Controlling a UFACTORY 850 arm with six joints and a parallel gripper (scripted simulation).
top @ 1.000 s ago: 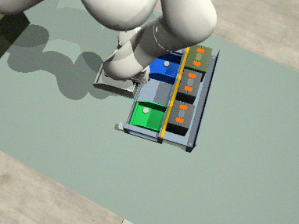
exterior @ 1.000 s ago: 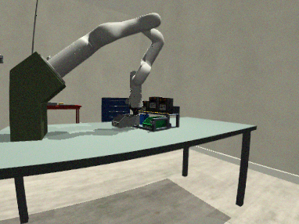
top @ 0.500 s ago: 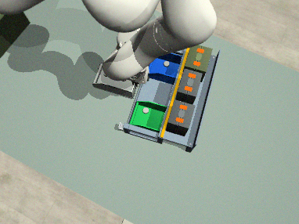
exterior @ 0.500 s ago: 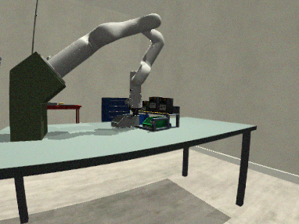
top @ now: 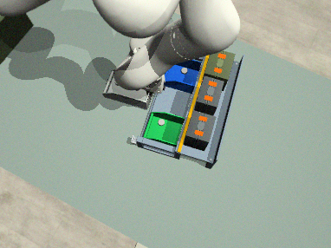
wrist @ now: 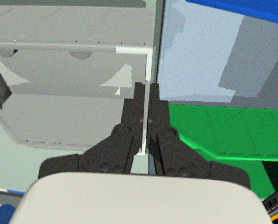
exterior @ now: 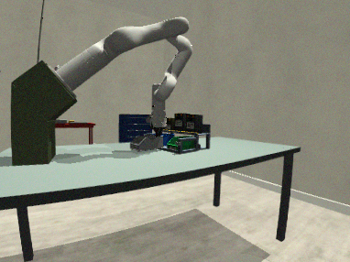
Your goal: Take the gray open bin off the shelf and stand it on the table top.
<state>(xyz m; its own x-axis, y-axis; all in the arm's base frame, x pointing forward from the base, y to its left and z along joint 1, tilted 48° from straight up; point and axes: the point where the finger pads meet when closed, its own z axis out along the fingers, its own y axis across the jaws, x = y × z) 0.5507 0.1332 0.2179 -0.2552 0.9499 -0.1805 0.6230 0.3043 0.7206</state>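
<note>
My hand is 80 mm past the gray open bin, 30 mm to the left of it and 40 mm above it. Also, from my hand: yellow rail 150 mm ahead, 60 mm to the left, 20 mm above; then blue bin 60 mm ahead, 140 mm to the left, 50 mm below; then green bin 140 mm ahead, 60 mm to the right, 50 mm below.
</note>
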